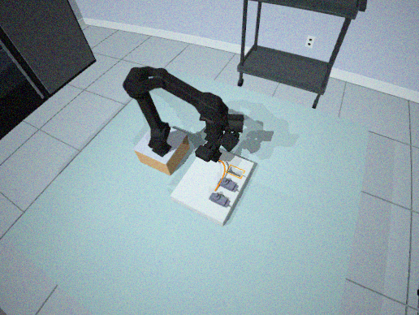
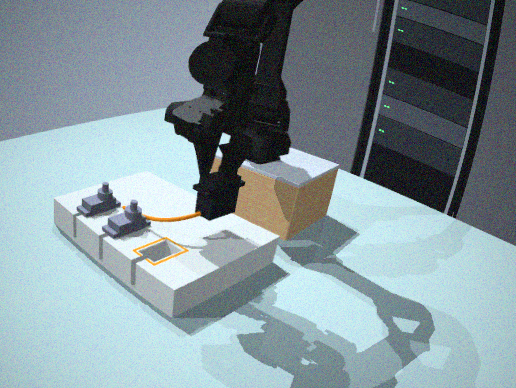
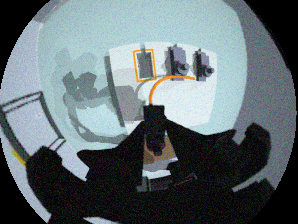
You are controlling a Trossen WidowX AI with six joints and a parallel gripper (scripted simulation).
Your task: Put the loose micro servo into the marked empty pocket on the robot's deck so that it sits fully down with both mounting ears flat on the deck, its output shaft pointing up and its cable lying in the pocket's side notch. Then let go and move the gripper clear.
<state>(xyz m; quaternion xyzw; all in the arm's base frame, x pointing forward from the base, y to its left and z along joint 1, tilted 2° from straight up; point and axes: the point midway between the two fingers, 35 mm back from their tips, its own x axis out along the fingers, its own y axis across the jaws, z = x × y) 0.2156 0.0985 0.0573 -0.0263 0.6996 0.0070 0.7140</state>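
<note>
Now: gripper tip 100 mm above the white deck and 80 mm to the left of it.
</note>
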